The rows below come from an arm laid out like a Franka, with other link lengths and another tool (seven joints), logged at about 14 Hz.
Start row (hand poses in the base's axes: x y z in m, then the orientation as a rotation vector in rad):
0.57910 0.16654 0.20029 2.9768 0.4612 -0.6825
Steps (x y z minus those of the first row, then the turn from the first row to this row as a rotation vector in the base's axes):
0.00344 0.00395 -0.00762 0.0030 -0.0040 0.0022
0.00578 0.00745 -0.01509 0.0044 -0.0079 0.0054
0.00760 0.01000 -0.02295 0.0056 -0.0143 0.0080
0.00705 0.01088 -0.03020 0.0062 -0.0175 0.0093
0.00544 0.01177 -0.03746 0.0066 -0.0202 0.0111
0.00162 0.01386 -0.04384 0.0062 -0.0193 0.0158
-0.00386 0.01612 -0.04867 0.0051 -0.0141 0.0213
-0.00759 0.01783 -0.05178 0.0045 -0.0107 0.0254
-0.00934 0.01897 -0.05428 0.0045 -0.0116 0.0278
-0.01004 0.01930 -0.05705 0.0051 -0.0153 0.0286
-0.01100 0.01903 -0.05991 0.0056 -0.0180 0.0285
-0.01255 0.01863 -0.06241 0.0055 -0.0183 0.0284
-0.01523 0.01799 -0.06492 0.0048 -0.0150 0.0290
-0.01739 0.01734 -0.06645 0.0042 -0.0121 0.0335
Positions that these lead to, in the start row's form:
0.58254 0.17049 0.19267 2.9794 0.4656 -0.6761
0.58488 0.17399 0.18520 2.9801 0.4707 -0.6699
0.58670 0.17654 0.17734 2.9813 0.4746 -0.6599
0.58615 0.17742 0.17009 2.9819 0.4766 -0.6549
0.58454 0.17831 0.16283 2.9820 0.4792 -0.6506
0.58072 0.18040 0.15645 2.9794 0.4859 -0.6516
0.57524 0.18266 0.15162 2.9749 0.4937 -0.6590
0.57151 0.18437 0.14851 2.9718 0.4996 -0.6638
0.56976 0.18551 0.14601 2.9709 0.5030 -0.6623
0.56906 0.18584 0.14324 2.9718 0.5042 -0.6565
0.56810 0.18557 0.14038 2.9729 0.5042 -0.6524
0.56655 0.18517 0.13788 2.9729 0.5040 -0.6520
0.56387 0.18453 0.13537 2.9713 0.5047 -0.6570
0.56171 0.18388 0.13384 2.9681 0.5111 -0.6610

